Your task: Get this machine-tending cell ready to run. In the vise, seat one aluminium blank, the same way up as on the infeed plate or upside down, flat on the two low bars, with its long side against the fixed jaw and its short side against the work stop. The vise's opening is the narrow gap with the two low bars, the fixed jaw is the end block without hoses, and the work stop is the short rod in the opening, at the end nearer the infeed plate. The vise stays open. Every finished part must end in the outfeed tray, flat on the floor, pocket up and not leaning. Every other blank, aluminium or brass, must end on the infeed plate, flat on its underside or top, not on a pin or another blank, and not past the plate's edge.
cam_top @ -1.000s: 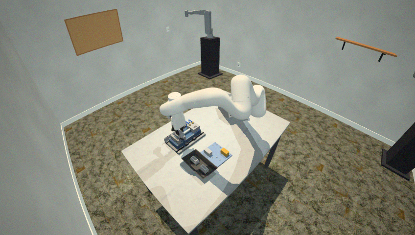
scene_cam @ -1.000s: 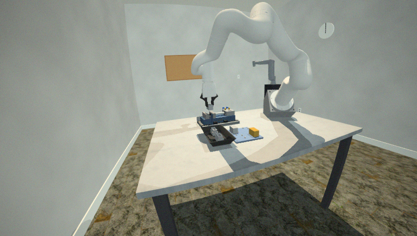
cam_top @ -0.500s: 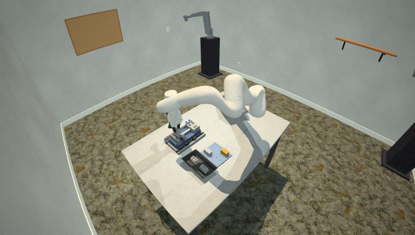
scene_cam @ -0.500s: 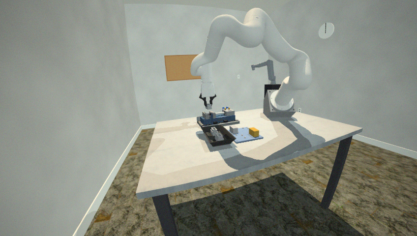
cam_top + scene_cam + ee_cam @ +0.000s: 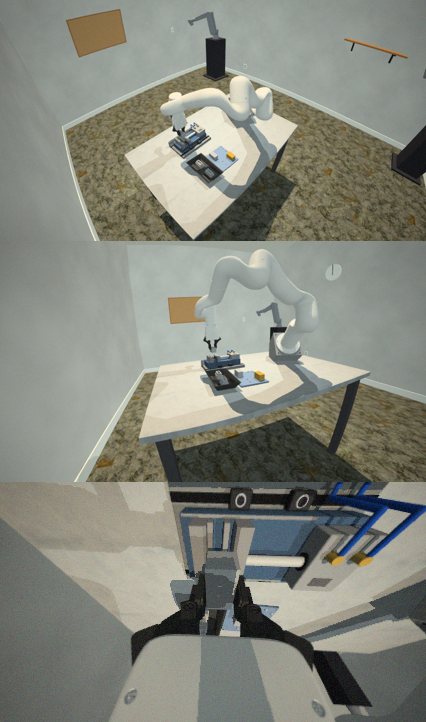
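My hand is 7 cm past the blue vise and 13 cm above it. The rest, counted from my hand: brass blank (19 cm behind, 33 cm to the left, 14 cm below).
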